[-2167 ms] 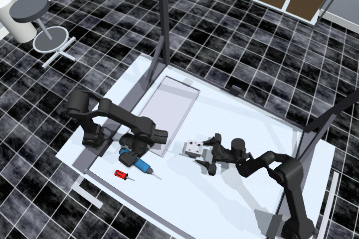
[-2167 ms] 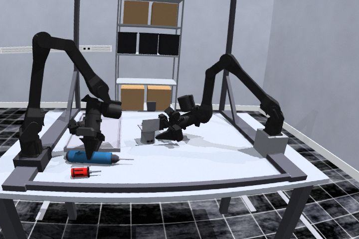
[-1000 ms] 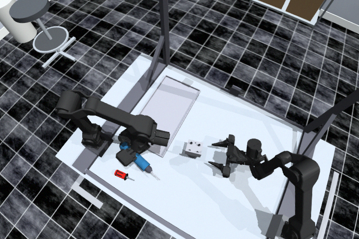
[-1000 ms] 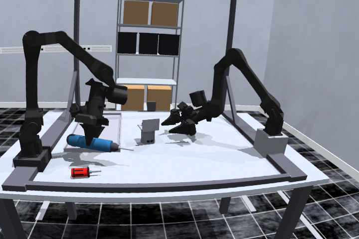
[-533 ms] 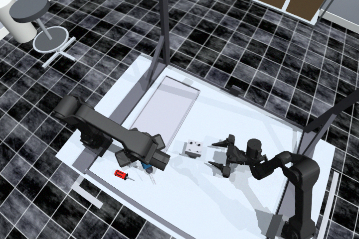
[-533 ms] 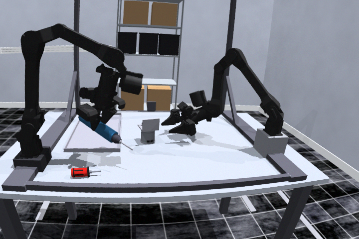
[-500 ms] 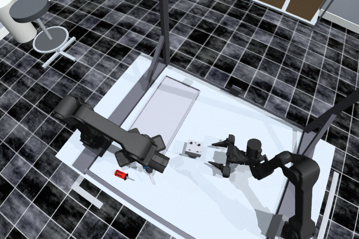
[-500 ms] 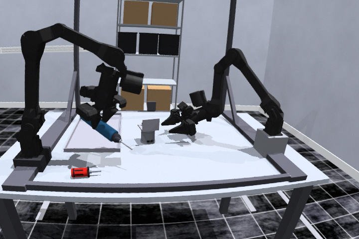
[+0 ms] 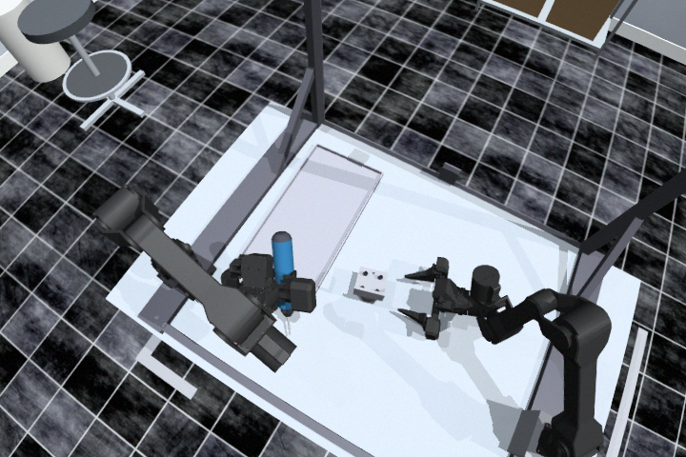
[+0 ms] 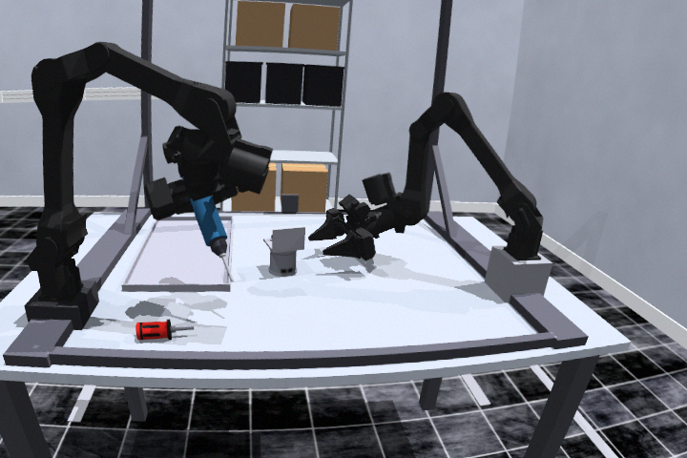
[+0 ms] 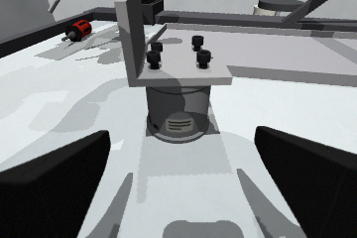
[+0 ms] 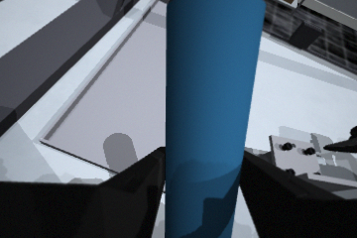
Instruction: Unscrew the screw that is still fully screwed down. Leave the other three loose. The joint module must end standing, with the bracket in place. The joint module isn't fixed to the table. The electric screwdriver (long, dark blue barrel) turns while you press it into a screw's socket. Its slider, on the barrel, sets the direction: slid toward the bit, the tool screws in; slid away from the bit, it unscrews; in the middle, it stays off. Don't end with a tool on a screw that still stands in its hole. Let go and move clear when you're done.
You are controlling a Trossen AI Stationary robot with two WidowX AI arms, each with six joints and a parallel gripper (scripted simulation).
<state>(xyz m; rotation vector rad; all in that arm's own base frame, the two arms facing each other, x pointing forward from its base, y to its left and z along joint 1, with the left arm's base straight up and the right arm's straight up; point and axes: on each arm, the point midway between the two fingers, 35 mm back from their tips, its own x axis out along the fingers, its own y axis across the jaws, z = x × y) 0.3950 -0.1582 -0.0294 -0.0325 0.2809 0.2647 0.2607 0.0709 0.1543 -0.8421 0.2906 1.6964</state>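
My right gripper is now 5 cm above the electric screwdriver and 1 cm to the right of it. Also, from my right hand: bit: 11 cm below, 6 cm ahead, 4 cm to the left; then red screwdriver: 18 cm below, 13 cm ahead, 7 cm to the right; then bracket: 16 cm to the left, 13 cm below, 11 cm behind.
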